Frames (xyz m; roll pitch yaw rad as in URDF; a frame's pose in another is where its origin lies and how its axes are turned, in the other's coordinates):
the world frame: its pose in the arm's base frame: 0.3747 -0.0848 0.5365 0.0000 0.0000 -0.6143
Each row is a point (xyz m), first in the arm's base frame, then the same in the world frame.
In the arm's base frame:
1: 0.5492 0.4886 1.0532
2: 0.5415 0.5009 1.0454
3: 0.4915 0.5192 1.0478
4: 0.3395 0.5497 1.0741
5: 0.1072 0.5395 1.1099
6: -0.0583 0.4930 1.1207
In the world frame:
1: -0.1879 0.5691 0.5167
2: -0.2013 0.5748 0.5089
3: -0.2527 0.5609 0.5113
4: -0.3945 0.4982 0.5376
5: -0.5784 0.3560 0.5734
6: -0.6869 0.2226 0.5842

